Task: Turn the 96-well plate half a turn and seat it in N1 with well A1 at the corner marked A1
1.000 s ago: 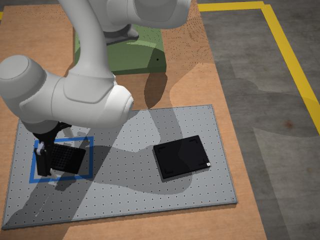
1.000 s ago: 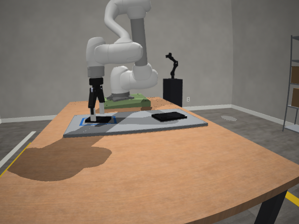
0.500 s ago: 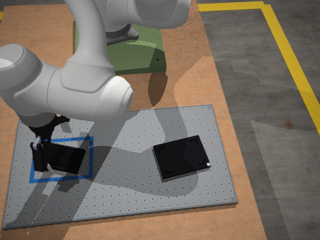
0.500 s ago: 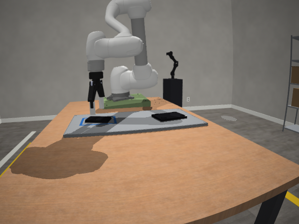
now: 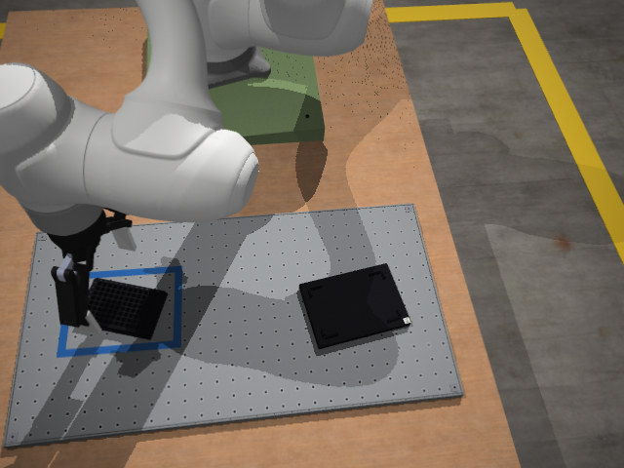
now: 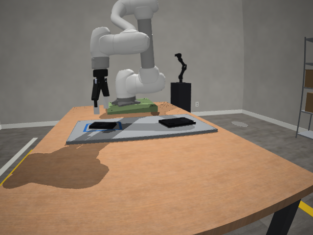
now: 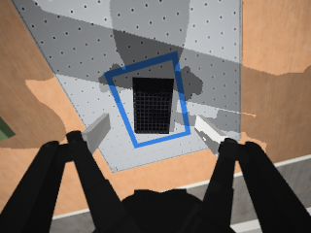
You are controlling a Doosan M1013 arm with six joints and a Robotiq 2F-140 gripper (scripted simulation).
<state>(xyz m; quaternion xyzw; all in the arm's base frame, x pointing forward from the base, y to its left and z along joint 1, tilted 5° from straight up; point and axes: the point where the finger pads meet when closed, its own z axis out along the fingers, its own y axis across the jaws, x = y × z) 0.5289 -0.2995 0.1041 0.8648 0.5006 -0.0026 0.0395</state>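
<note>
My hand is 80 mm above the black 96-well plate. Round my hand: black plate nest N1 (370 mm to the left, 110 mm ahead, 80 mm below); white A1 mark (450 mm to the left, 170 mm ahead, 80 mm below).
</note>
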